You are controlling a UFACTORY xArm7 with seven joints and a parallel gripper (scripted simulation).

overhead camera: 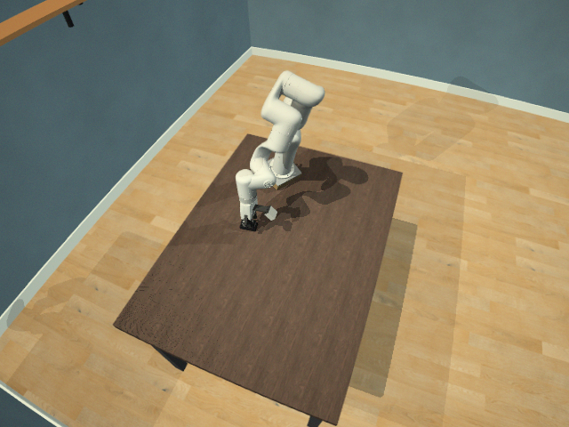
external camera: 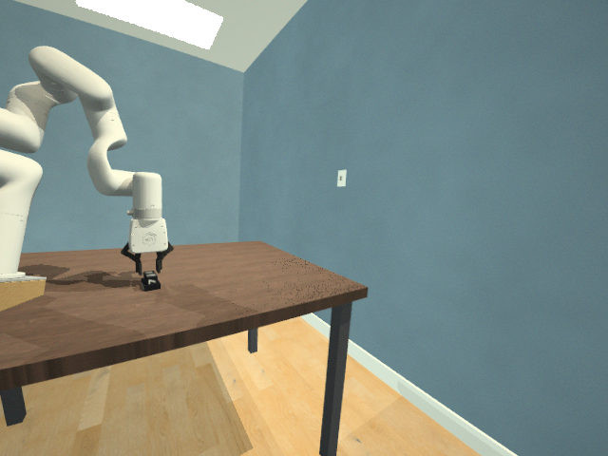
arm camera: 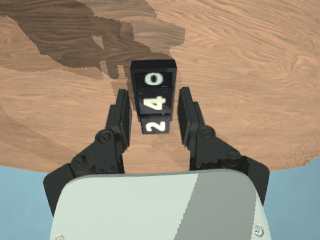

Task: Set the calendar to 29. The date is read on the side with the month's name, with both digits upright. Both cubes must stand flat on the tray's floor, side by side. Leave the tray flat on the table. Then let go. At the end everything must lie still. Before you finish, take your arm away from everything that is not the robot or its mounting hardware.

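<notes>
Right now my hand is 50 mm above the black tray and 20 mm to the left of it.
</notes>
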